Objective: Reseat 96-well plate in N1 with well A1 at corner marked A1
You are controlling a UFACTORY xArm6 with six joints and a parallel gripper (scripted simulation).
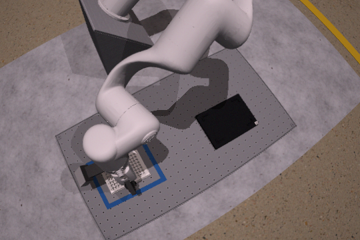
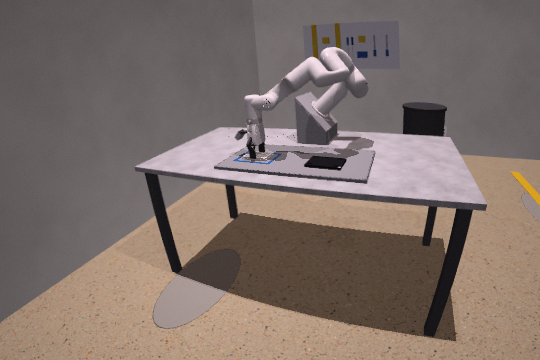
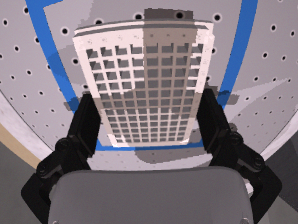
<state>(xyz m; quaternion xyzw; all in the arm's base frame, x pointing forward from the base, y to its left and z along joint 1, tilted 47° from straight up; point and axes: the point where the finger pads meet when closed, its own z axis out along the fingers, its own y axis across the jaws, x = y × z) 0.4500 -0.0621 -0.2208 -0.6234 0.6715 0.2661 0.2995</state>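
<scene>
Now: hand 1 cm above the white 96-well plate. From my hand the other things lie so: white A1 mark (42 cm to the left, 8 cm ahead, 1 cm below); then black plate nest N1 (35 cm to the left, 2 cm ahead, 1 cm below).
</scene>
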